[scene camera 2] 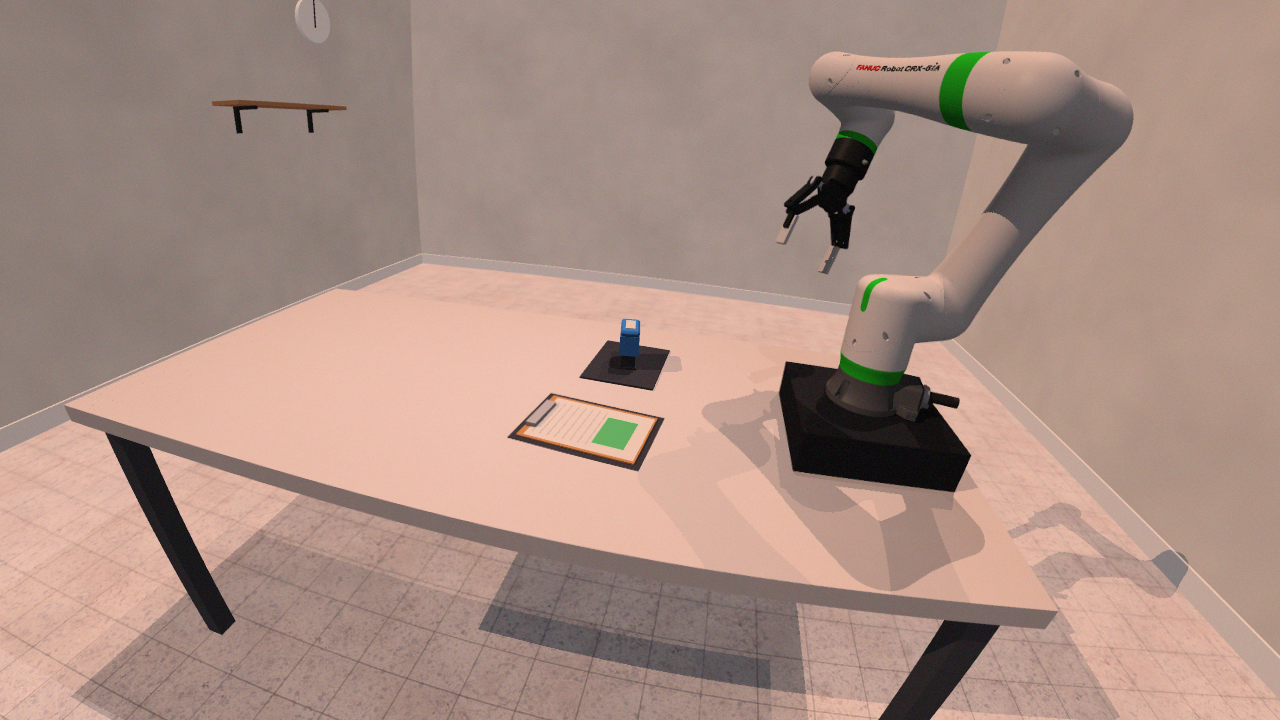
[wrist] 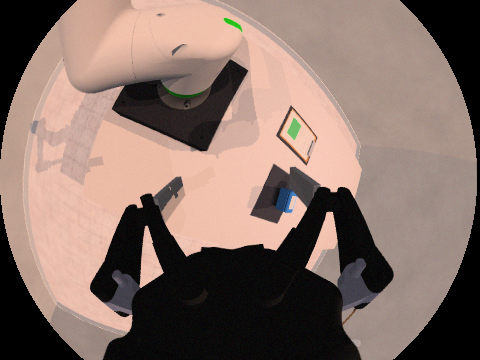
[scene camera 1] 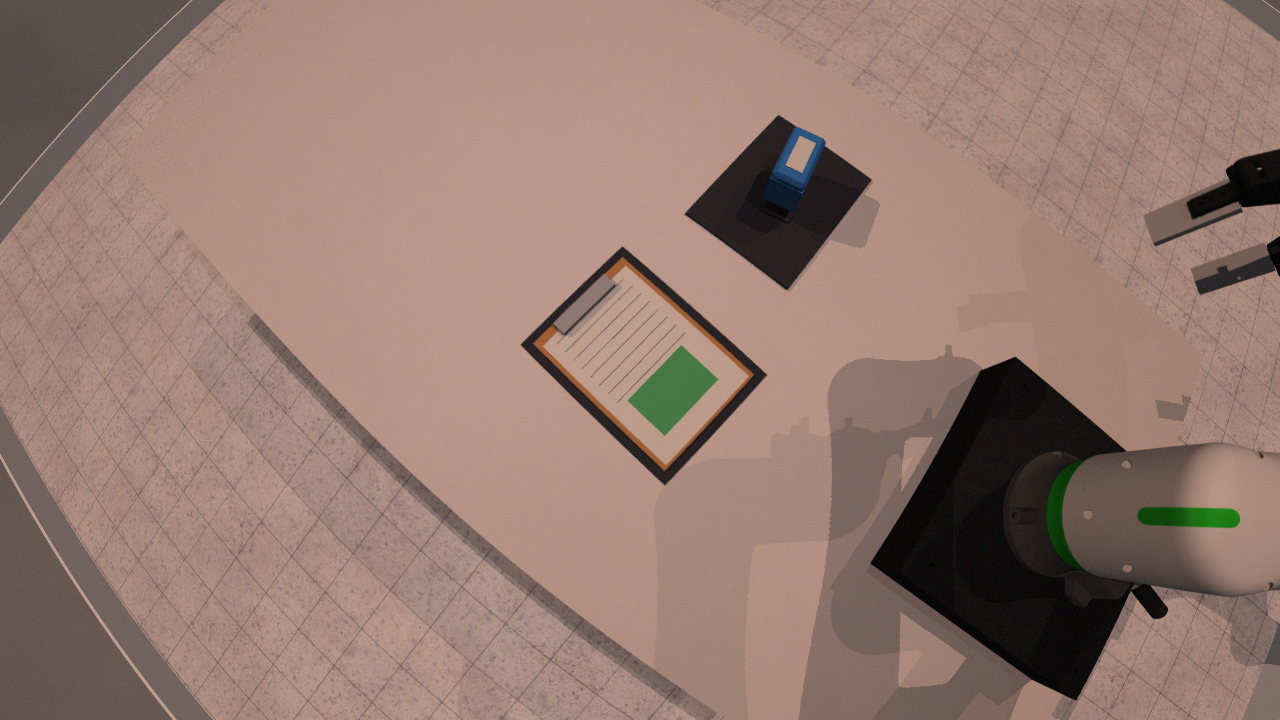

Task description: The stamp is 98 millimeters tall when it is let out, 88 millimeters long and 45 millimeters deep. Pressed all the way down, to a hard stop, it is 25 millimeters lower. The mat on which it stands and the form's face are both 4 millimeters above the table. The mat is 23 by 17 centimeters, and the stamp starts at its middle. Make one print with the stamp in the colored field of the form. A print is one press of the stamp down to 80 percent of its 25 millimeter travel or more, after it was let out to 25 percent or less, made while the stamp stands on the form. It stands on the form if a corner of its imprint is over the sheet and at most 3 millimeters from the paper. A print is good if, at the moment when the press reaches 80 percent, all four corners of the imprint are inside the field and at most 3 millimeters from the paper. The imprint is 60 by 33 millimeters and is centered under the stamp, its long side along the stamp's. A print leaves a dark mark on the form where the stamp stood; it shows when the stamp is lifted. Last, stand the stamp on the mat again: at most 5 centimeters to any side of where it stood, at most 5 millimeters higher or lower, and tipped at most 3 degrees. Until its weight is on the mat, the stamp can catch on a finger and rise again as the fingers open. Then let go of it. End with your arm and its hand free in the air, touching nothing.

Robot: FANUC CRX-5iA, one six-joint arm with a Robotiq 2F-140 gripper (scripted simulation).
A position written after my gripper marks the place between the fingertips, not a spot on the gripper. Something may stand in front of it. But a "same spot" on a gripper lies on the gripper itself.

my gripper: scene camera 2; wrist; scene camera 1 1174, 258
same spot on form: (wrist: 294, 132) = (scene camera 2: 613, 428)
same spot on my gripper: (wrist: 365, 273) = (scene camera 2: 819, 182)
